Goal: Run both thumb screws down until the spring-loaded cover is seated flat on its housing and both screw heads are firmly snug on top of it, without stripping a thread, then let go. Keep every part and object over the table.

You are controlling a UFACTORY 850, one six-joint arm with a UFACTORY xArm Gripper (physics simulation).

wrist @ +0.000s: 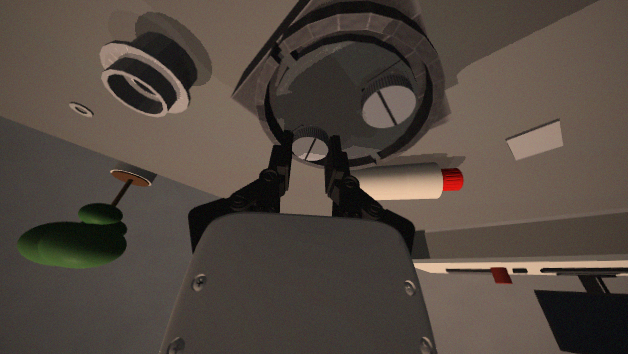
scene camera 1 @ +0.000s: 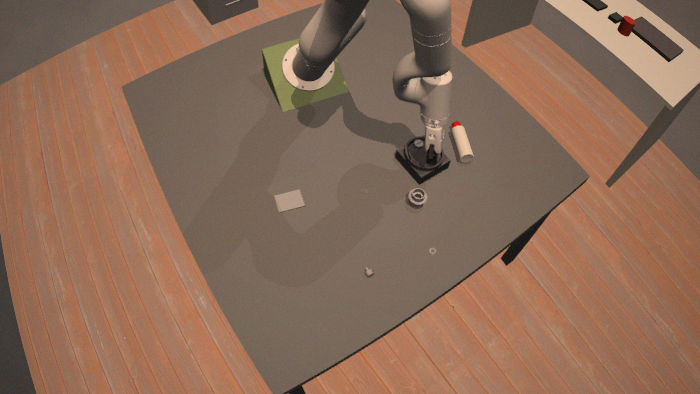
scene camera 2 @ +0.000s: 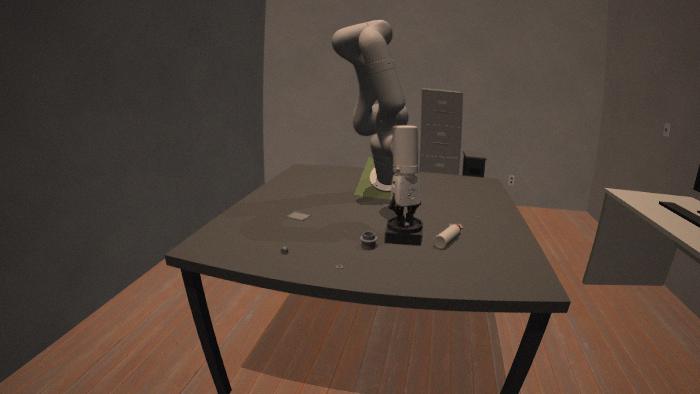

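Note:
The square black housing (scene camera 1: 421, 175) (scene camera 2: 403, 237) (wrist: 244, 89) stands on the table with a raised round rim. Inside the rim lies the dark round cover (wrist: 320, 90). One thumb screw (wrist: 310, 148), with a slotted silver head and knurled side, is at the cover's near edge in the wrist view. My gripper (wrist: 309, 146) is shut on it, one black finger on each side of the head. The other thumb screw (wrist: 389, 106) (scene camera 1: 418, 143) is on the far side of the cover, untouched. The gap under the cover and the threads are hidden.
A white bottle (scene camera 1: 462, 143) (scene camera 2: 447, 236) (wrist: 405, 181) with a red cap lies close beside the housing. A flanged grey ring part (scene camera 1: 417, 198) (scene camera 2: 368, 240) stands near it. A small washer (scene camera 1: 432, 251), a small grey part (scene camera 1: 369, 272) and a pale flat plate (scene camera 1: 289, 200) lie farther off.

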